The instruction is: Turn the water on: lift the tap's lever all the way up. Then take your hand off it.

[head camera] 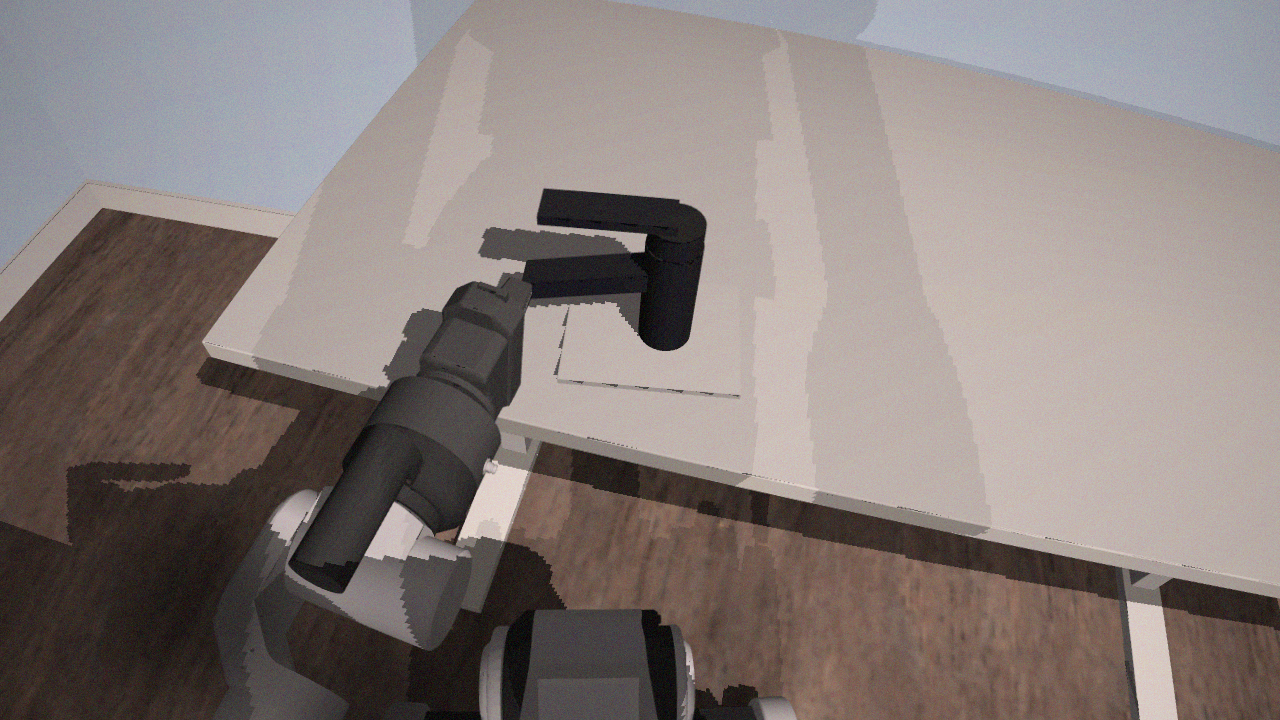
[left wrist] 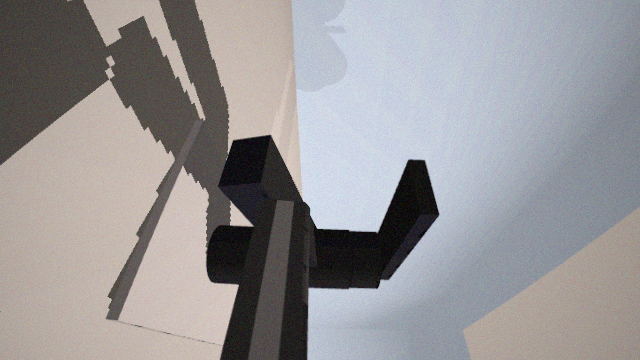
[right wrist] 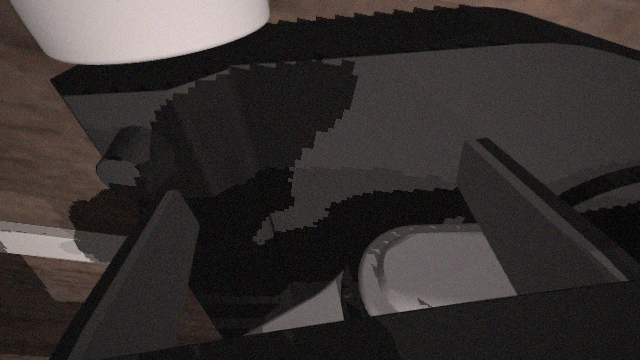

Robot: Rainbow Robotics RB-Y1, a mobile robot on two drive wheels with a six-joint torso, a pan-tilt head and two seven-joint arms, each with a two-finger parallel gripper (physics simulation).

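Places are measured from the robot's base along level axes (x ahead, y left, z up), in millimetres.
Pixels of known places: left gripper, fingertip midpoint: (head camera: 521, 286) (left wrist: 285, 217); right gripper, fingertip midpoint: (right wrist: 322, 185).
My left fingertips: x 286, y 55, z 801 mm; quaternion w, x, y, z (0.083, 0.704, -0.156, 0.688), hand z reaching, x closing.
Behind a point stands the place of what it marks.
The black tap has an upright column (head camera: 671, 295) @(x 277, y -69, z 801 mm) (left wrist: 345, 257) @(x 296, y -47, z 833 mm). Its lever (head camera: 608, 208) @(x 305, y -16, z 869 mm) (left wrist: 411, 215) @(x 300, y 27, z 860 mm), a flat bar at the column's top, juts out over the spout (head camera: 586, 275) @(x 299, y 1, z 801 mm) (left wrist: 243, 162) @(x 312, y 53, z 779 mm), on the same side. How far the lever is tilted is hard to tell. My left gripper (head camera: 516, 283) @(x 286, y 55, z 801 mm) (left wrist: 285, 217) @(x 286, y 55, z 801 mm) is shut and empty. Its tips are near the spout's free end in the head view, and in the left wrist view they show between spout and lever, overlapping the spout's edge. Contact cannot be made out. My right gripper (right wrist: 322, 185) @(x -155, y -237, z 335 mm) is open and empty, away from the tap.
The tap stands on a thin square plate (head camera: 644, 380) @(x 244, y -50, z 727 mm) on the pale table (head camera: 1029, 313) @(x 334, y -459, z 721 mm). The table's front edge passes under my left arm. A blue-grey wall (head camera: 223, 80) @(x 1214, y 773, z 445 mm) (left wrist: 475, 75) @(x 936, y -358, z 1273 mm) is behind. In the right wrist view, dark and white parts of the robot's body lie beyond the fingers.
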